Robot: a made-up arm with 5 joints. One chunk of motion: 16 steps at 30 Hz.
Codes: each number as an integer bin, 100 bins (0 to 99) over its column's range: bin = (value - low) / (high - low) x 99, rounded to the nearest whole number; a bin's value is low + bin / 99 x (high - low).
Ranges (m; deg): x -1.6..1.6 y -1.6..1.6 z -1.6..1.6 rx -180..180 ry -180..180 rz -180..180
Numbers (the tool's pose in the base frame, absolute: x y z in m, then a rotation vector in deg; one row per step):
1: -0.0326 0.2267 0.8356 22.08 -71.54 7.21
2: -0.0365 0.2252 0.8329 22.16 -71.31 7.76
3: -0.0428 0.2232 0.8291 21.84 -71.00 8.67
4: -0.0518 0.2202 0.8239 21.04 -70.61 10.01
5: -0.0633 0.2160 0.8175 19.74 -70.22 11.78
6: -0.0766 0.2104 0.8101 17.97 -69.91 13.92
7: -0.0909 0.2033 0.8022 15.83 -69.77 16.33
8: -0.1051 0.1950 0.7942 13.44 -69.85 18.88
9: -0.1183 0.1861 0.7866 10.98 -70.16 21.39
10: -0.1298 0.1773 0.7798 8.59 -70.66 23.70
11: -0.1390 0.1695 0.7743 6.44 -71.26 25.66
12: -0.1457 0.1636 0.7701 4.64 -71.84 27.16
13: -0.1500 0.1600 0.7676 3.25 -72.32 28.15
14: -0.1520 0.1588 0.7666 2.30 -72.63 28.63
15: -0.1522 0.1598 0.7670 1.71 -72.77 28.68
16: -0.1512 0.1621 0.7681 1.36 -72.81 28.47
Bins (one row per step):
1: 48 57 75 56 30 51
2: 48 56 75 56 30 52
3: 48 56 75 56 30 52
4: 48 56 75 55 30 52
5: 48 56 75 55 30 53
6: 47 56 75 54 30 53
7: 47 56 74 54 30 54
8: 46 56 74 53 30 55
9: 46 55 74 53 30 55
10: 45 55 74 52 30 56
11: 45 55 73 51 30 57
12: 45 55 73 51 30 57
13: 45 54 73 50 30 57
14: 45 54 73 50 30 57
15: 45 54 73 50 29 57
16: 45 55 73 50 29 57

